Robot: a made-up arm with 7 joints.
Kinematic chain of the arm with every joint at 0, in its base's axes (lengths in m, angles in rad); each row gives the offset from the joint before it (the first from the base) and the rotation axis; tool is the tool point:
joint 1: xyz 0 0 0.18 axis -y
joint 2: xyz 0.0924 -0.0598 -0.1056 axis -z
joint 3: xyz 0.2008 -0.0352 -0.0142 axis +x
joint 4: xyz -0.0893 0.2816 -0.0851 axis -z
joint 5: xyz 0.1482 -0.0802 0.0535 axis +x
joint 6: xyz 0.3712 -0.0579 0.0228 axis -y
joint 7: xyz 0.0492 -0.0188 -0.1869 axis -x
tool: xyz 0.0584 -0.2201 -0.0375
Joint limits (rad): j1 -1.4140..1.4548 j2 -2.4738..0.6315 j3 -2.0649..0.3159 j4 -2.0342..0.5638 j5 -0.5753..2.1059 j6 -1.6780..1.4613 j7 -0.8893..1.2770
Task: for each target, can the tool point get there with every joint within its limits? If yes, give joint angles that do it. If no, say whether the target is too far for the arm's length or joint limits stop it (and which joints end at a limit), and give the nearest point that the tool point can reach.
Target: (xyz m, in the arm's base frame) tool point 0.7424 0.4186 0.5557
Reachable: yes | joints 0.8274 -0.3326 -0.4240 -0.5004 0.0123 -0.1461 1.0002
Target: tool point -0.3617 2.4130 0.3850
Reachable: no: too far | nearest point -0.2316 1.1499 0.2239 | short by 1.280 m
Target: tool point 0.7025 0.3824 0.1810
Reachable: yes | joints 0.3112 -0.9505 -0.8998 -0.0501 0.1437 -0.4518 0.5060
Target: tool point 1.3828 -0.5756 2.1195
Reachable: no: too far | nearest point 0.8877 -0.3233 1.1952 | short by 1.078 m
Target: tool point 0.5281 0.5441 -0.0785
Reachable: yes | joints 0.9466 -1.0159 -0.6140 -1.4600 -0.0054 -1.3054 -0.0963
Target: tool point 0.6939 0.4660 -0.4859
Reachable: yes | joints -0.0914 0.1717 -0.4850 -1.3412 0.6392 0.7701 0.9308
